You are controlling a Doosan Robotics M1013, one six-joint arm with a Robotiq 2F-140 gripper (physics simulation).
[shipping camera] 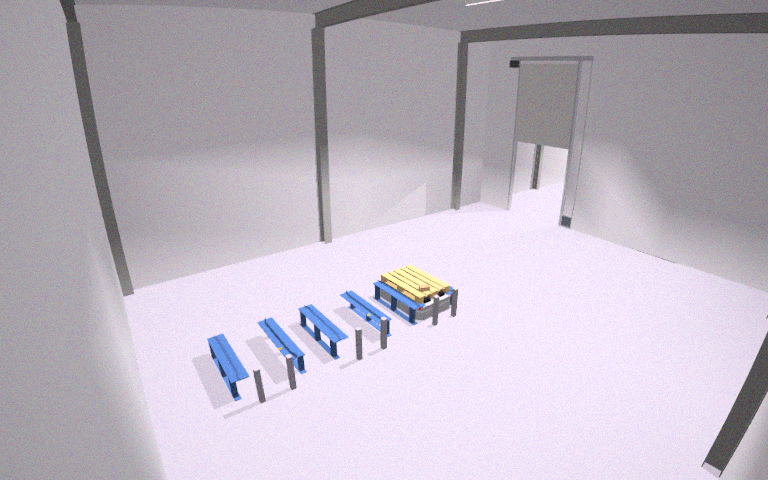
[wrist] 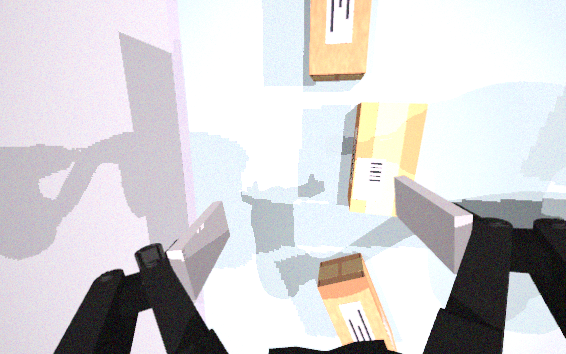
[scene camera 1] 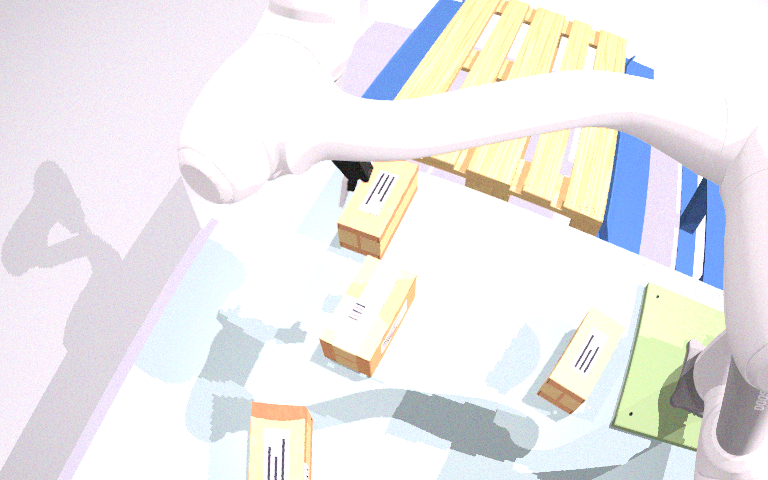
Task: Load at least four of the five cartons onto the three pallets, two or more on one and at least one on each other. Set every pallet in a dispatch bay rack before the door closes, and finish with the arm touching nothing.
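Seen in the pictures: gripper, between the fingertips: (wrist: 307, 207) (scene camera 1: 301, 187); arm's base, origin of its link: (scene camera 1: 706, 384).
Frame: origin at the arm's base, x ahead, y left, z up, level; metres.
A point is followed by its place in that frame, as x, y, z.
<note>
Several cartons are on the white table. One carton (scene camera 1: 378, 212) {0.882, 0.028, 0.067} (wrist: 340, 52) {0.895, 0.052, 0.067} is nearest the slatted pallet (scene camera 1: 591, 175) {0.508, -0.684, -0.279}, a barcoded carton (scene camera 1: 390, 316) {0.736, 0.219, 0.071} (wrist: 382, 145) {0.794, 0.195, 0.072} is in the middle, one carton (scene camera 1: 278, 438) {0.773, 0.547, 0.073} (wrist: 355, 312) {0.768, 0.550, 0.073} is at the front left and one carton (scene camera 1: 586, 359) {0.347, 0.123, 0.082} is left of the green plate. My gripper (wrist: 307, 207) {0.889, 0.223, 0.357} is open and empty, above the table. In the wrist view its right finger overlaps the barcoded carton's edge. In scene camera 1 the arm hides most of it and part of the pallet. In the shipping view, a pallet (shipping camera: 399, 277) {9.155, -0.272, -0.258} bearing a carton (shipping camera: 424, 288) {9.053, 0.459, -0.197} stands over a grey vehicle between blue rails.
Blue rails (scene camera 1: 625, 169) {0.386, -0.952, -0.423} flank the pallet at the table. The green plate (scene camera 1: 642, 362) {0.197, 0.025, 0.000} carries the arm's base. In the shipping view, blue rack rails (shipping camera: 322, 323) {11.066, 0.299, -0.423} (shipping camera: 226, 357) {12.752, 0.497, -0.423} stand in a row behind grey posts (shipping camera: 358, 344) {10.775, 1.109, -0.449}. The door panel (shipping camera: 546, 104) {2.300, -2.575, 3.029} is partly raised.
</note>
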